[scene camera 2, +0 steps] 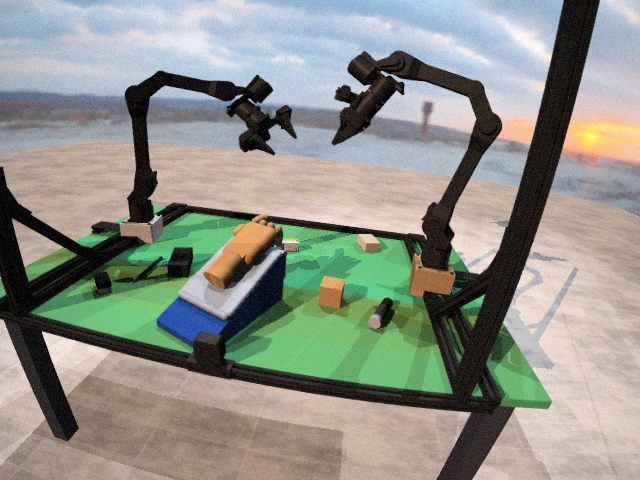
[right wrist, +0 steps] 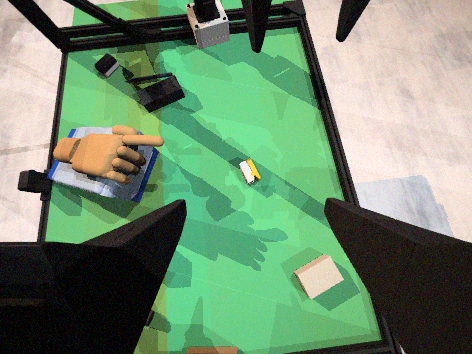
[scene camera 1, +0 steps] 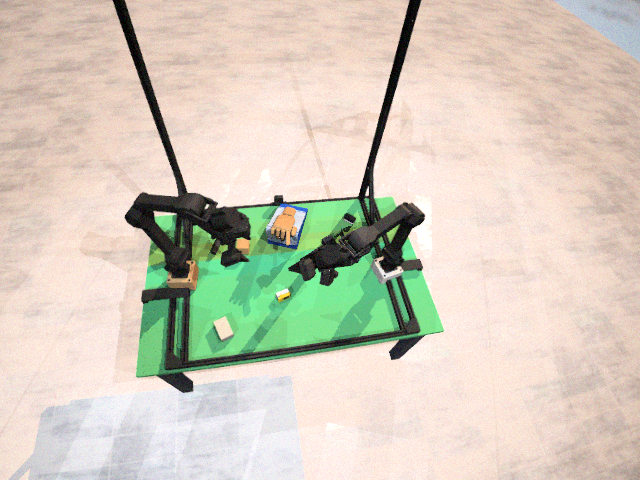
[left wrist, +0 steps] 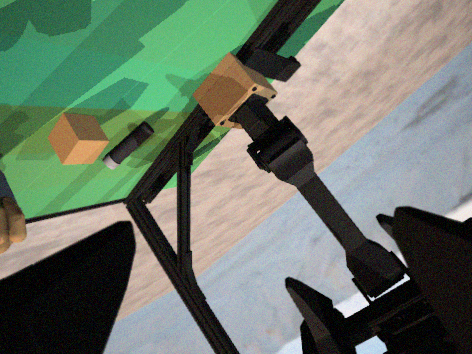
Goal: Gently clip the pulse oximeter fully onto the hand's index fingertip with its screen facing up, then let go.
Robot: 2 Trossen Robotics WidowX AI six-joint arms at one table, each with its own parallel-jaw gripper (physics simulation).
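Frame: origin at the left arm's base, x ahead, y left, z up, level; centimetres.
Seen in the pictures: left gripper, between the fingertips: (scene camera 2: pixel 285 145) (right wrist: pixel 291 47) (scene camera 1: pixel 294 264) (left wrist: pixel 264 227); right gripper, between the fingertips: (scene camera 2: pixel 335 143) (right wrist: pixel 255 205) (scene camera 1: pixel 249 250) (left wrist: pixel 329 252); left arm's base, origin of its link: (scene camera 2: pixel 141 219) (right wrist: pixel 206 12) (scene camera 1: pixel 388 265); right arm's base, origin of its link: (scene camera 2: pixel 434 263) (scene camera 1: pixel 180 271) (left wrist: pixel 248 108).
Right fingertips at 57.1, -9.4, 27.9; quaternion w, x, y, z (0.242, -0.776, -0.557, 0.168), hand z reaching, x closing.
Note:
Offsets run from my right fingertips to a thing's top centre, as dx, dy, dz. "spot": to the spot under its first point.
The pulse oximeter @(-10.0, +5.3, -30.6) (scene camera 1: pixel 282 295) (scene camera 2: pixel 290 245) (right wrist: pixel 249 171), a small white and yellow block, lies on the green table, apart from the hand; its screen cannot be made out. The tan hand (scene camera 1: pixel 285 222) (scene camera 2: pixel 248 242) (right wrist: pixel 97 155) rests on a blue wedge @(spot: -17.9, -31.5, -31.3) (scene camera 2: pixel 253 311) with a pale pad, its index finger (right wrist: pixel 145 140) stretched out past the wedge's edge. My left gripper (scene camera 1: pixel 308 277) (scene camera 2: pixel 284 145) (left wrist: pixel 264 227) (right wrist: pixel 291 46) is open and empty, high above the table. My right gripper (scene camera 1: pixel 230 256) (right wrist: pixel 255 205) (left wrist: pixel 329 252) is open and empty, also high up, with its wrist camera facing the oximeter.
An orange cube @(-0.7, -23.0, -28.8) (scene camera 2: pixel 331 291) (left wrist: pixel 77 141) and a dark cylinder @(+9.9, -29.0, -31.0) (scene camera 2: pixel 381 312) (left wrist: pixel 128 145) lie beside the wedge. A cream block @(+16.5, +11.1, -30.8) (scene camera 1: pixel 223 328) (right wrist: pixel 319 276) lies beyond the oximeter. A black box @(-38.9, -9.8, -30.3) (scene camera 2: pixel 180 261) (right wrist: pixel 161 93), a thin rod and a small black block @(-53.9, -22.6, -30.5) (scene camera 2: pixel 102 282) (right wrist: pixel 106 65) lie across the wedge.

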